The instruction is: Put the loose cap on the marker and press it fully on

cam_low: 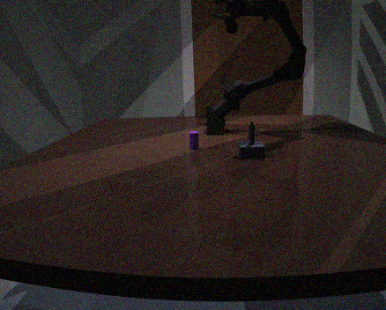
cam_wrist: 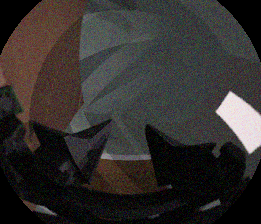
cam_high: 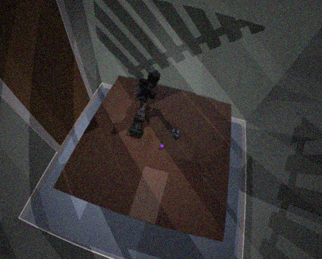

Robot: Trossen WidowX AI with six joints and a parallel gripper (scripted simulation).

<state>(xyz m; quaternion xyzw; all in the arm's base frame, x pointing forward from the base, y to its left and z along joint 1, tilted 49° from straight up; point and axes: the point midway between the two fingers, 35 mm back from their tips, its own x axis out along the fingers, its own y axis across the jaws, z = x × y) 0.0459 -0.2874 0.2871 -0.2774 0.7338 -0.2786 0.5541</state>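
Right now the purple cap is 46 cm below my gripper tip, 24 cm ahead of it and 4 cm to the right of it. The rest, counted from my gripper tip: grey holder block 47 cm below, 30 cm ahead, 14 cm to the left.
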